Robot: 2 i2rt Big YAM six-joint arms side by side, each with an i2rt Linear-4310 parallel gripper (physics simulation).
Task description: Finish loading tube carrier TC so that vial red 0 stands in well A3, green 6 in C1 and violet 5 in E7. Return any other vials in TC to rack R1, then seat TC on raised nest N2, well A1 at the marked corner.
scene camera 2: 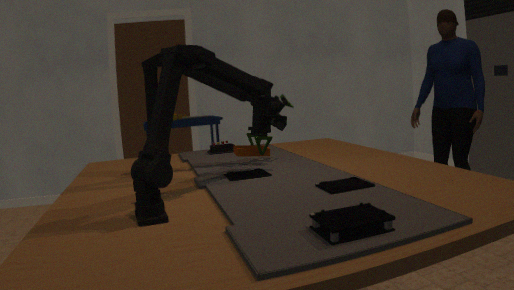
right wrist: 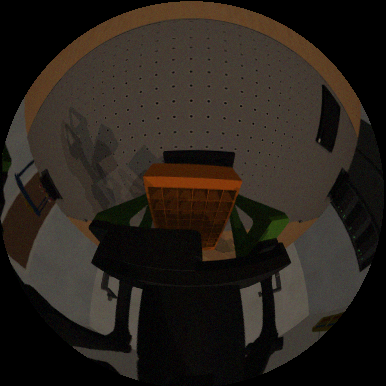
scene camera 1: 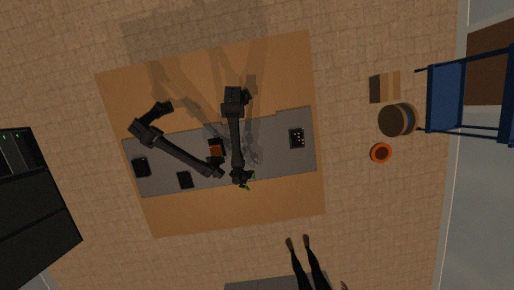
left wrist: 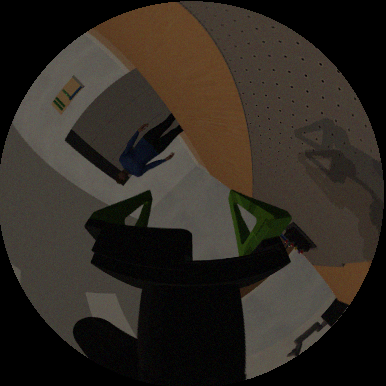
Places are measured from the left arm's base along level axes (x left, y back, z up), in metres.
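Pixels of known places: left gripper, fingertip midpoint: point(scene camera 2: 286, 114) point(scene camera 1: 252, 184) point(left wrist: 189, 193); right gripper, fingertip midpoint: point(scene camera 2: 258, 153) point(right wrist: 190, 194) point(scene camera 1: 217, 156); right arm's base, origin of the base link: point(scene camera 2: 151, 218) point(scene camera 1: 165, 108).
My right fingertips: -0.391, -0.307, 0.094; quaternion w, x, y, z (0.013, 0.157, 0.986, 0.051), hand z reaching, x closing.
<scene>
Behind a point stands the place of what it marks, as x, y, z.
My right gripper point(scene camera 2: 260, 149) @(-0.391, -0.307, 0.094) point(right wrist: 190, 194) @(-0.391, -0.307, 0.094) is shut on the orange tube carrier point(scene camera 1: 216, 149) @(-0.365, -0.255, 0.108) point(scene camera 2: 244, 150) @(-0.408, -0.232, 0.117) point(right wrist: 193, 175) @(-0.405, -0.342, 0.113), held across its width above the grey board. Its grid of wells shows in the right wrist view; I cannot make out vials in it. My left gripper point(scene camera 1: 249, 181) @(-0.232, -0.593, 0.221) point(left wrist: 189, 193) @(-0.232, -0.593, 0.221) is open and empty, raised near the board's lower edge in scene camera 1. The raised black nest point(scene camera 1: 141, 167) @(-1.038, -0.094, 0.047) point(scene camera 2: 352, 220) @(-1.079, -0.070, 0.047) stands on posts at the board's far left in scene camera 1. A black rack point(scene camera 1: 297, 138) @(0.231, -0.487, 0.045) point(scene camera 2: 221, 148) @(0.193, -0.466, 0.038) point(left wrist: 301, 237) @(0.189, -0.479, 0.029) with several vials stands at the right there.
A flat black plate point(scene camera 2: 247, 174) @(-0.397, -0.246, 0.020) point(right wrist: 199, 157) @(-0.408, -0.316, 0.019) lies partly under the carrier in scene camera 1. Another flat black plate point(scene camera 1: 185, 179) @(-0.778, -0.366, 0.022) point(scene camera 2: 345, 185) @(-0.802, -0.357, 0.021) point(right wrist: 328, 120) lies between it and the raised nest. The grey board point(scene camera 1: 280, 160) @(0.029, -0.600, 0.013) point(scene camera 2: 280, 240) @(-0.984, 0.059, 0.013) lies on the wooden table point(scene camera 1: 250, 200) @(-0.380, -0.819, 0.000). A person point(scene camera 2: 457, 75) stands beyond the table.
</scene>
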